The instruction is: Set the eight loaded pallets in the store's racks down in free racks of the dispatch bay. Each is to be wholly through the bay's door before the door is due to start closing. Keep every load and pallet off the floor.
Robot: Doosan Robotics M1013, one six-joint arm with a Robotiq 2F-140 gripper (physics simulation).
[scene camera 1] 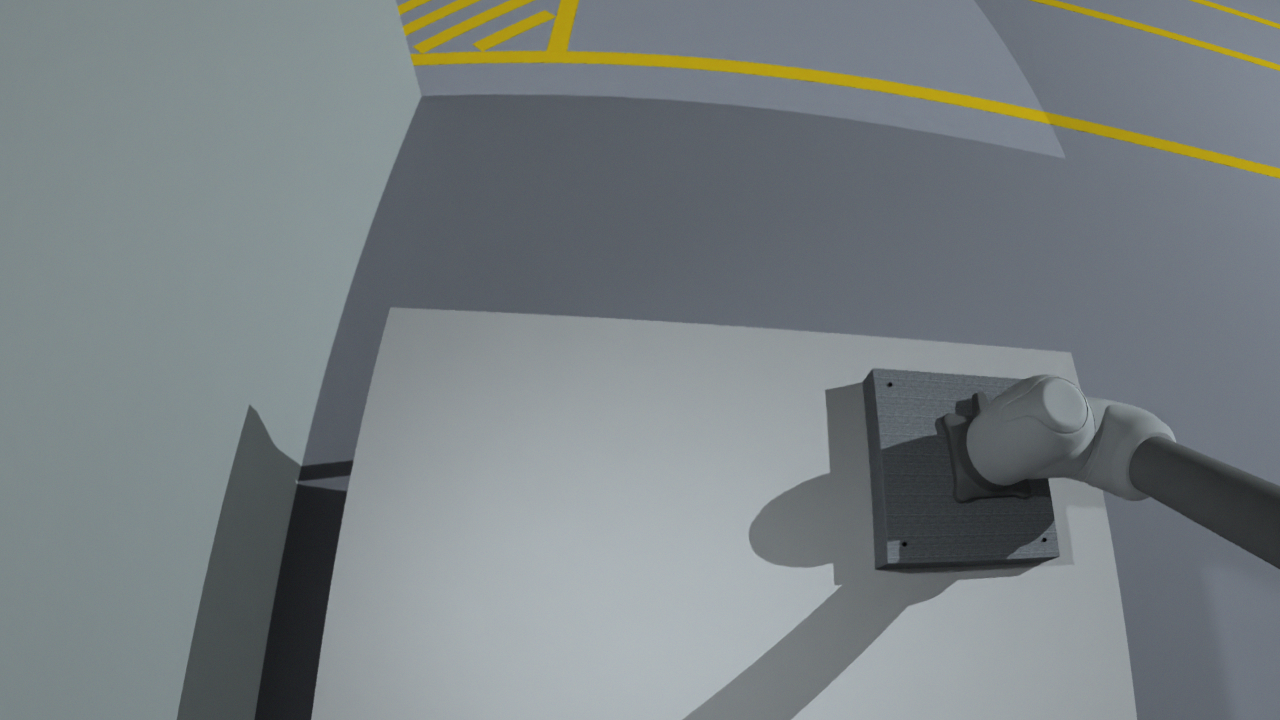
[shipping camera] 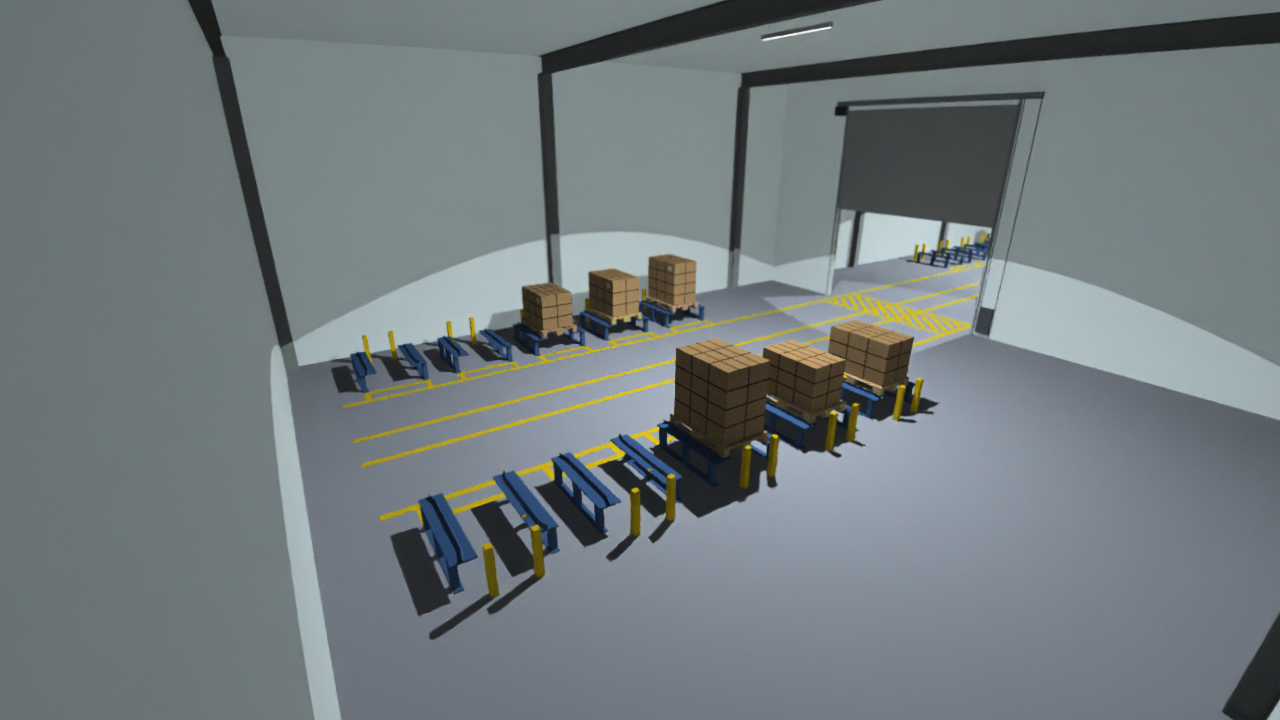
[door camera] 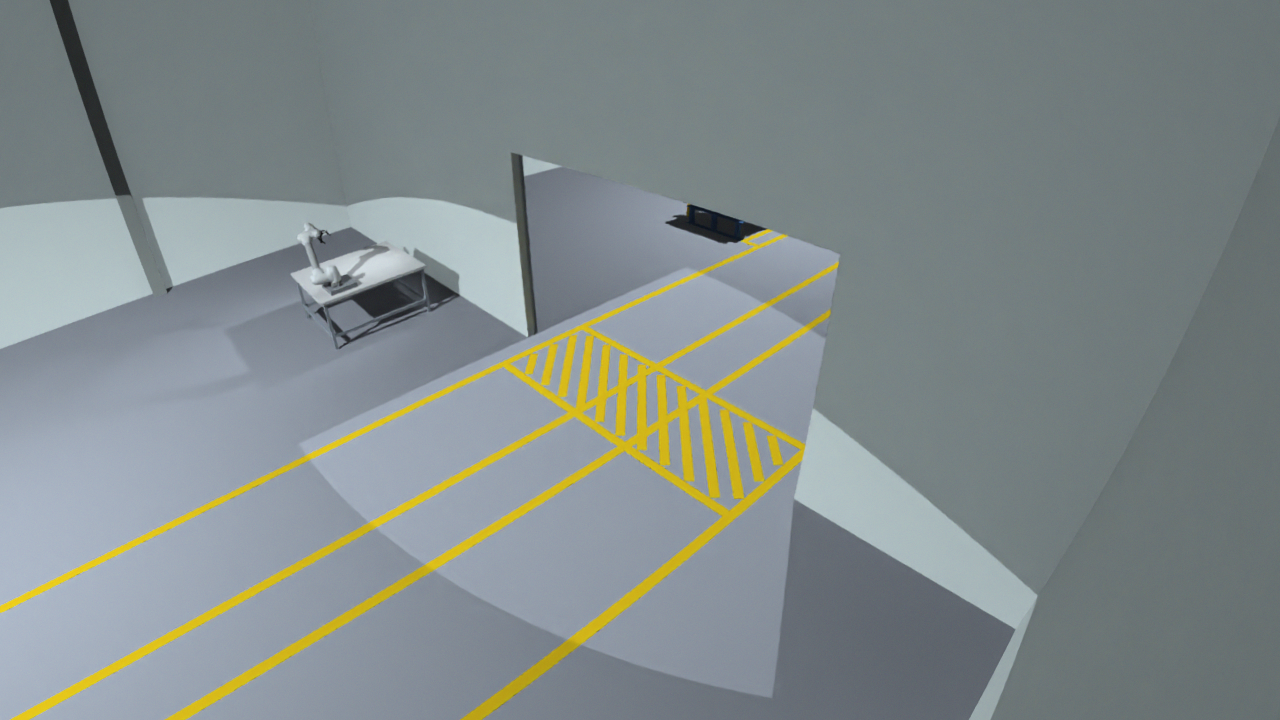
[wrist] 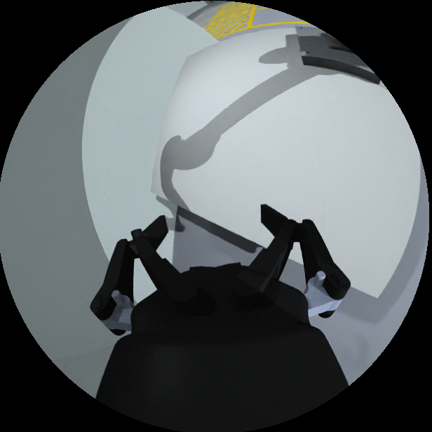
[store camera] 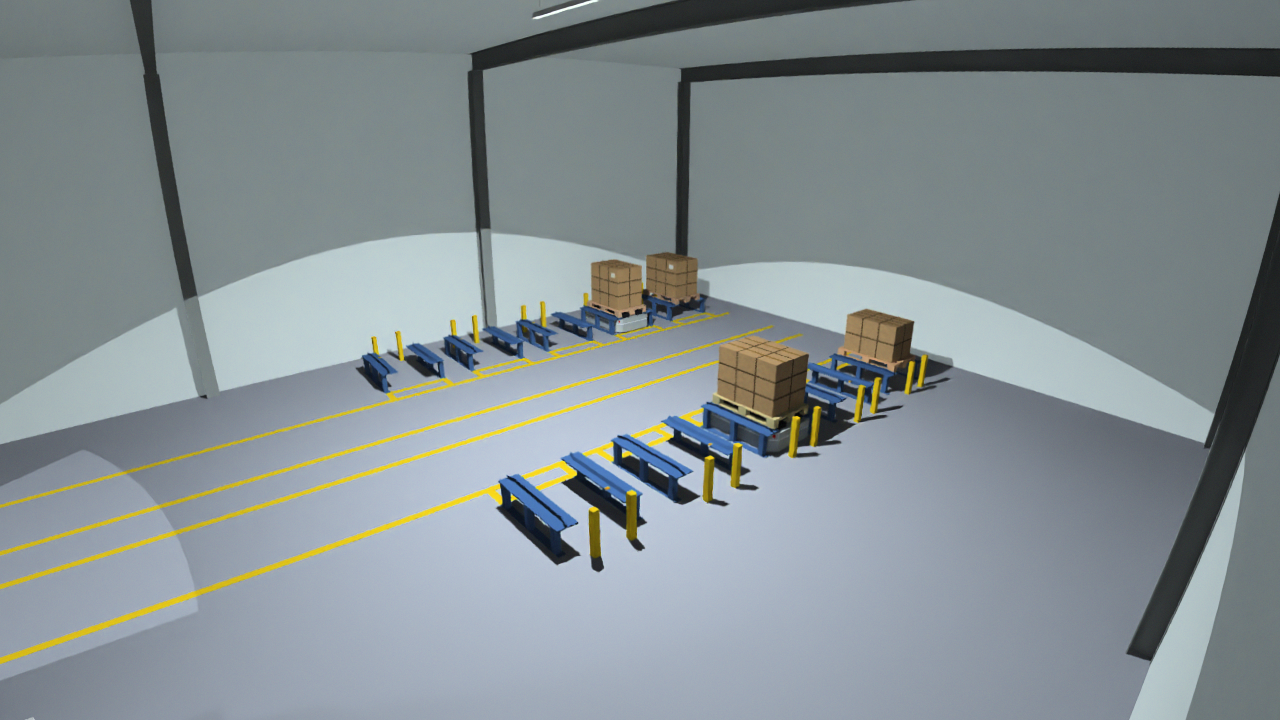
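Seen in the pictures: gripper, between the fingertips: (door camera: 328, 239); arm's base, origin of its link: (scene camera 1: 985, 457) (door camera: 336, 284).
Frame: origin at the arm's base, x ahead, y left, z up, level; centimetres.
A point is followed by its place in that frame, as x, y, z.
In the store camera, four loaded pallets stand at the racks: two in the far row (store camera: 615, 286) {-1056.0, -596.5, 20.7} (store camera: 671, 275) {-1224.8, -591.3, 20.8} and two in the near row (store camera: 761, 376) {-856.8, -48.2, 24.7} (store camera: 878, 335) {-1200.3, -43.4, 11.0}. A low white vehicle (store camera: 632, 323) {-1081.0, -569.0, -63.3} is under the far row's left pallet, another vehicle (store camera: 789, 437) {-880.1, -7.4, -63.4} under the near row's left one. In the shipping camera, three loaded pallets (shipping camera: 546, 308) {1048.5, -685.2, 14.8} (shipping camera: 614, 293) {884.6, -673.8, 24.0} (shipping camera: 672, 280) {716.9, -674.6, 29.9} stand in the far row and three (shipping camera: 721, 394) {1087.1, -123.5, 39.6} (shipping camera: 803, 376) {913.2, -128.9, 18.5} (shipping camera: 870, 353) {743.3, -126.4, 17.5} in the near row. The door panel (shipping camera: 926, 161) {177.6, -382.0, 303.4} is raised above its opening. My gripper (wrist: 213, 218) is open and empty above the table's edge.
Empty blue racks (shipping camera: 445, 532) {1436.2, -174.8, -46.2} (shipping camera: 412, 360) {1324.9, -710.7, -46.0} (store camera: 537, 503) {-508.0, -86.5, -46.1} (store camera: 426, 358) {-616.7, -624.5, -46.2} stand in both rooms, with yellow posts (shipping camera: 491, 570) (store camera: 594, 532) behind them. Yellow lanes and a hatched strip (door camera: 653, 411) {167.2, -433.9, -81.0} run through the doorway. The arm stands on a white table (door camera: 380, 266) {75.6, 16.7, -6.0} (scene camera 1: 581, 501) {79.2, 5.6, -6.0} beside the wall.
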